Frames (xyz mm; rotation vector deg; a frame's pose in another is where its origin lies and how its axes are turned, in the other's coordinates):
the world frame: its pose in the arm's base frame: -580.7 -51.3 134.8 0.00 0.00 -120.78
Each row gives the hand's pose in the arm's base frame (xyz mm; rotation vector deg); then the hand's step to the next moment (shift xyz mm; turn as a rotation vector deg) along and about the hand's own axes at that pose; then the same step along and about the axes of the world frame.
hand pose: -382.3 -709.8 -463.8 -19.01 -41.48 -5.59
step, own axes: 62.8 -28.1 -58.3 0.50 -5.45 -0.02
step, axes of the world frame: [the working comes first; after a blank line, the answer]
step, axes of the arm's base frame: 78.2 -44.1 8.3 -0.71 -5.13 1.76

-2.1 89.8 8.3 4.77 2.02 1.76
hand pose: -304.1 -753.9 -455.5 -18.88 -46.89 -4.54
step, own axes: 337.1 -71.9 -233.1 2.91 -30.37 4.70
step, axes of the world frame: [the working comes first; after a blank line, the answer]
step, axes of the arm's base frame: 380.3 -123.1 115.7 -7.25 -27.07 12.93

-88.9 389.7 115.7 26.97 7.62 12.93
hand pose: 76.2 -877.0 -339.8 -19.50 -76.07 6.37
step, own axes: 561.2 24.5 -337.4 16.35 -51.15 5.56
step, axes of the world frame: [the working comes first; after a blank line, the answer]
step, axes of the arm's base frame: 464.6 115.0 447.6 -7.16 -42.91 31.97

-336.5 340.3 447.6 40.53 15.81 31.97
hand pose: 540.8 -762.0 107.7 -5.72 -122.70 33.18
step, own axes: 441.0 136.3 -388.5 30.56 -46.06 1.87
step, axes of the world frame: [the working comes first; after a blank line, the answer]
step, axes of the arm's base frame: 21.4 386.1 463.1 -13.51 -33.10 42.20

-342.7 -179.3 463.1 35.35 5.34 42.20
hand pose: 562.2 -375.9 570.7 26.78 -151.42 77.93
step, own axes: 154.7 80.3 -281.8 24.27 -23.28 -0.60
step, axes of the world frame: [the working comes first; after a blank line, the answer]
step, axes of the arm's base frame: -179.2 239.6 142.4 -15.19 -17.34 24.49

-114.2 -276.5 142.4 22.67 -4.17 24.49
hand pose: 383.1 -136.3 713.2 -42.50 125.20 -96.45
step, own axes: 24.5 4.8 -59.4 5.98 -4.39 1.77
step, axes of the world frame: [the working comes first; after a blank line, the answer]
step, axes of the arm's base frame: -51.9 35.4 14.1 -3.06 -5.58 4.21

-3.9 -62.8 14.1 6.35 0.23 4.21
